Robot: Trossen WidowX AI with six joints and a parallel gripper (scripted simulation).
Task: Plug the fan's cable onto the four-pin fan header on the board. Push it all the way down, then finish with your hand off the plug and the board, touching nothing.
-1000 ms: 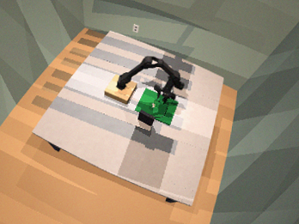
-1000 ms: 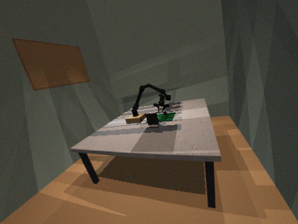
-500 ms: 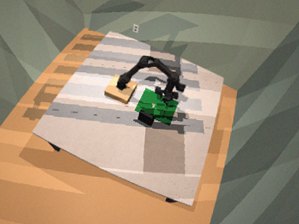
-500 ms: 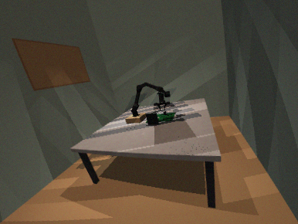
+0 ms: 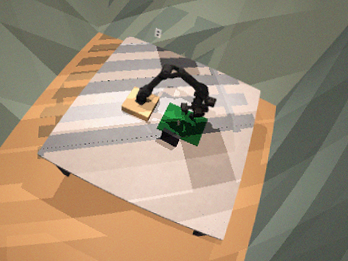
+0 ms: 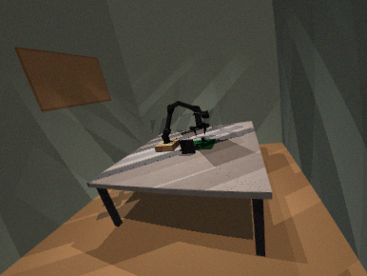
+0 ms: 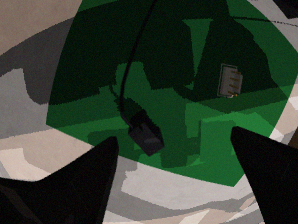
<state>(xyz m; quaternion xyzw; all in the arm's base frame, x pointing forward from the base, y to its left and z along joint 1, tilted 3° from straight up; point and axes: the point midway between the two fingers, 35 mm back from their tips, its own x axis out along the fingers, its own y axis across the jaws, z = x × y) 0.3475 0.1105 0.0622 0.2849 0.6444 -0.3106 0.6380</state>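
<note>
My gripper tip is now 6 cm above the black fan plug and 3 cm to the right of it. Also, from my gripper tip: green circuit board: 9 cm below, 5 cm to the right, 2 cm behind; black fan: 22 cm to the right, 2 cm below, 2 cm behind; four-pin fan header: 8 cm below, 7 cm to the right, 5 cm behind.
</note>
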